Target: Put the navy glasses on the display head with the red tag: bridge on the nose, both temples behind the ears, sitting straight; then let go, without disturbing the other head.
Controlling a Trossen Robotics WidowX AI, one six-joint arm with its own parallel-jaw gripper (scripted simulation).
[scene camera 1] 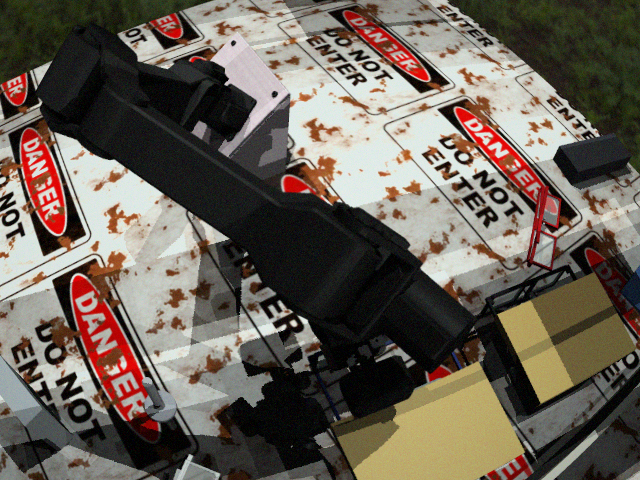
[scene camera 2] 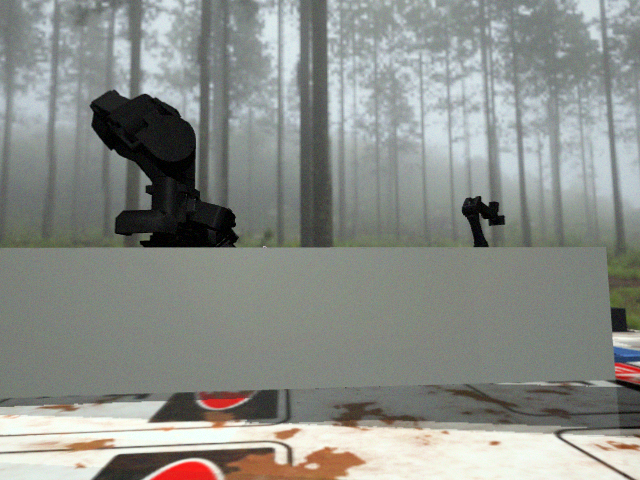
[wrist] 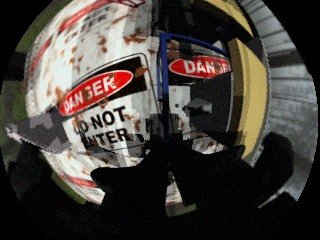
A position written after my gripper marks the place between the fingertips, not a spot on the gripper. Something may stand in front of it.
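Through scene camera 1 I can see my gripper point(scene camera 1: 337, 356), together with a metal peg point(scene camera 1: 159, 405) and a dark block point(scene camera 1: 579, 161). My gripper appears in the wrist view too, point(wrist: 162, 139). The dark block, though, is out of frame in the wrist view.
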